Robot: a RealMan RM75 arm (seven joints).
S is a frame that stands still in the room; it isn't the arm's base.
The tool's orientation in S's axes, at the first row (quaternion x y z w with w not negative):
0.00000, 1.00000, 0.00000, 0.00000
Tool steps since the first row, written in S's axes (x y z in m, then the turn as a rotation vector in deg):
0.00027, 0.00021, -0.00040, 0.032, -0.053, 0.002
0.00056, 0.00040, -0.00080, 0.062, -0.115, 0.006
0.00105, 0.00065, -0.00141, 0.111, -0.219, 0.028
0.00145, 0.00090, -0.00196, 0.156, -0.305, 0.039
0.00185, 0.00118, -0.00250, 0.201, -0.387, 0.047
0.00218, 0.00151, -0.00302, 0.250, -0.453, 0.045
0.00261, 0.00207, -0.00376, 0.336, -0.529, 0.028
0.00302, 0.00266, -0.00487, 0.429, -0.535, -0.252
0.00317, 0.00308, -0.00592, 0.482, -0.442, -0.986
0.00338, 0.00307, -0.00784, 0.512, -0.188, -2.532
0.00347, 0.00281, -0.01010, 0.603, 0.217, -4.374
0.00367, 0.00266, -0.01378, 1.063, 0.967, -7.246
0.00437, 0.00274, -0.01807, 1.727, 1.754, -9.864
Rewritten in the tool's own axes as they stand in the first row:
-0.00027, 0.00021, 0.00040, -0.032, -0.053, -0.002
-0.00056, 0.00040, 0.00080, -0.062, -0.115, -0.006
-0.00105, 0.00065, 0.00141, -0.111, -0.219, -0.028
-0.00145, 0.00090, 0.00196, -0.156, -0.305, -0.039
-0.00185, 0.00118, 0.00250, -0.201, -0.387, -0.047
-0.00218, 0.00151, 0.00302, -0.250, -0.453, -0.045
-0.00261, 0.00207, 0.00376, -0.336, -0.529, -0.028
-0.00302, 0.00266, 0.00487, -0.429, -0.535, 0.252
-0.00317, 0.00308, 0.00592, -0.482, -0.442, 0.986
-0.00338, 0.00307, 0.00784, -0.512, -0.188, 2.532
-0.00347, 0.00281, 0.01010, -0.603, 0.217, 4.374
-0.00367, 0.00266, 0.01378, -1.063, 0.967, 7.246
-0.00437, 0.00274, 0.01807, -1.727, 1.754, 9.864

